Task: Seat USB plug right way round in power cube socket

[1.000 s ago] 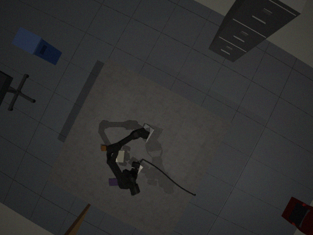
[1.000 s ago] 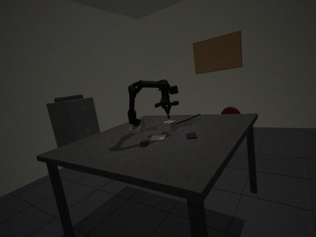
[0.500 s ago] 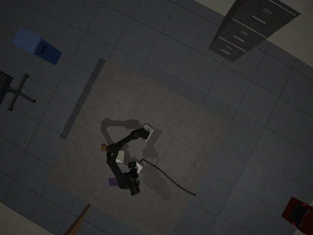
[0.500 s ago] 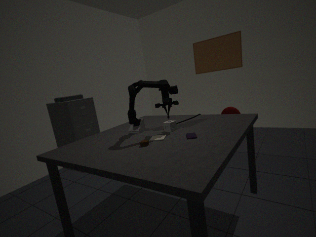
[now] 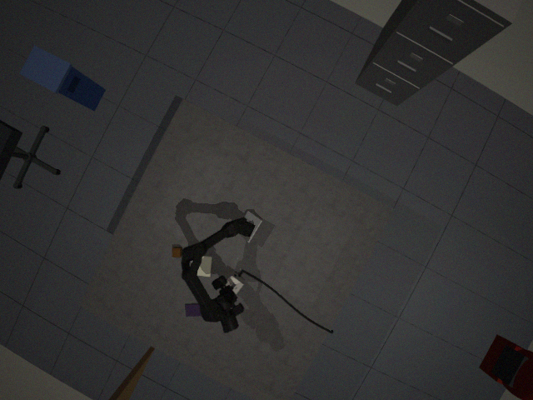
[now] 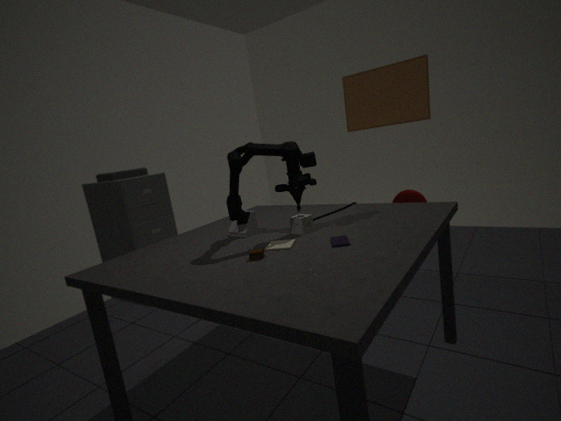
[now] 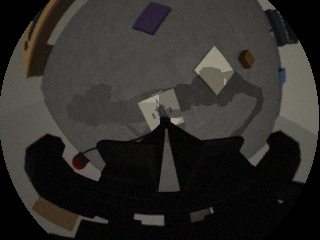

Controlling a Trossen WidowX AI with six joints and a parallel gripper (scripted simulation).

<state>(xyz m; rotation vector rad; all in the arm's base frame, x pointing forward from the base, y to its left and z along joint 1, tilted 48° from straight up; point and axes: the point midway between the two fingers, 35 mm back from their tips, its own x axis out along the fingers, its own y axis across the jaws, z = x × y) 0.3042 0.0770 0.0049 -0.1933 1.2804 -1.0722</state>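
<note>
The USB plug lies 2 cm below my gripper tip. Also, from my gripper tip: purple block: 24 cm ahead, 13 cm below, 12 cm to the right; then white pad: 19 cm to the right, 13 cm below.
</note>
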